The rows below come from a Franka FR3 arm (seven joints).
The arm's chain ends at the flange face. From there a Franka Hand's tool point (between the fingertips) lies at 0.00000 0.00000 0.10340 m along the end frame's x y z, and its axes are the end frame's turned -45 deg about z.
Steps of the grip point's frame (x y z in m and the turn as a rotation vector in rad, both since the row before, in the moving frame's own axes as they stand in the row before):
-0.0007, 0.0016, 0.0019, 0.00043, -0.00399, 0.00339
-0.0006, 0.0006, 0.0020, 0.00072, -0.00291, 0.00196
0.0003, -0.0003, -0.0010, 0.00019, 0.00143, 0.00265
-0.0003, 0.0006, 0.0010, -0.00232, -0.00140, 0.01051
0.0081, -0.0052, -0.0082, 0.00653, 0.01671, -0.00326
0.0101, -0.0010, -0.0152, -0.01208, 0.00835, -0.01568
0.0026, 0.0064, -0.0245, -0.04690, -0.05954, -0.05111
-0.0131, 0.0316, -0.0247, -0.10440, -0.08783, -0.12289
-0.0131, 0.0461, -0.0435, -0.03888, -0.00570, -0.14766
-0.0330, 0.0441, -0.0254, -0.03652, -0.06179, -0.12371
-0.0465, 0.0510, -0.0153, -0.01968, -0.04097, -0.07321
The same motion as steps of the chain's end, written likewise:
0.0010, 0.0014, 0.0019, -0.00252, -0.00313, 0.00339
0.0003, 0.0007, 0.0020, -0.00155, -0.00257, 0.00196
-0.0001, -0.0003, -0.0010, 0.00115, 0.00088, 0.00265
0.0001, 0.0004, 0.0010, -0.00263, 0.00065, 0.01051
0.0013, -0.0077, -0.0082, 0.01643, 0.00720, -0.00326
0.0049, -0.0081, -0.0152, -0.00264, 0.01445, -0.01568
0.0071, -0.0051, -0.0242, -0.07526, -0.00894, -0.05111
0.0110, 0.0177, -0.0237, -0.13593, 0.01172, -0.12289
0.0207, 0.0388, -0.0434, -0.03152, 0.02346, -0.14766
0.0092, 0.0472, -0.0251, -0.06952, -0.01787, -0.12371
0.0046, 0.0645, -0.0152, -0.04289, -0.01505, -0.07321

